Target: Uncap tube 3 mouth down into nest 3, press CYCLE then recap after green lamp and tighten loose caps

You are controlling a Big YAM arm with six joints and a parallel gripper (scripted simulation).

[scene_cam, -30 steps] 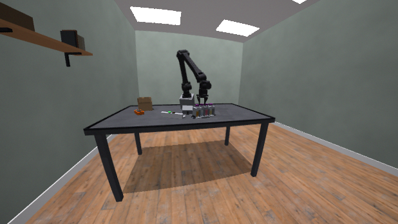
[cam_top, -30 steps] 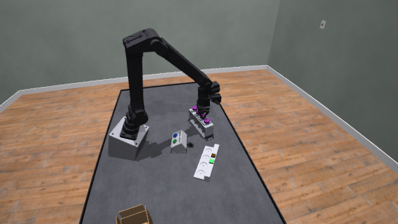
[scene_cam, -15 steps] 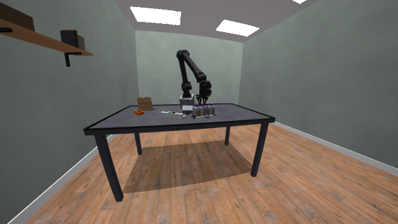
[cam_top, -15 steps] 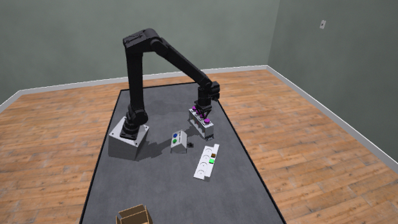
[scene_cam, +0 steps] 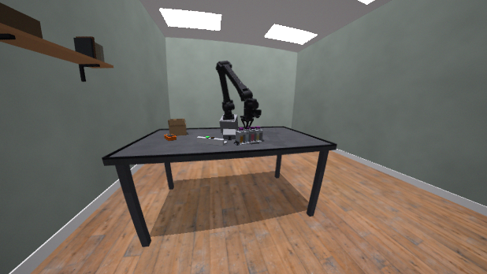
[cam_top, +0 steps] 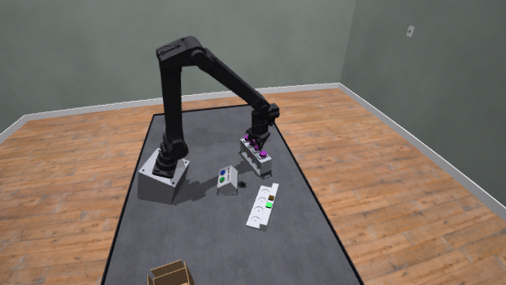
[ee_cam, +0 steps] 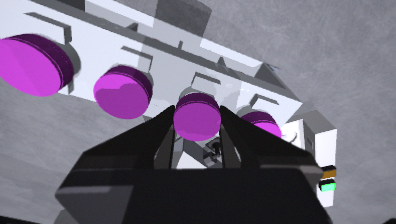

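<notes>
My gripper is now right at the cap. Round my hand: blue key 170 mm behind, 110 mm to the right, 50 mm below; key housing 160 mm behind, 130 mm to the right, 70 mm below; green key 180 mm behind, 150 mm to the right, 50 mm below.
</notes>
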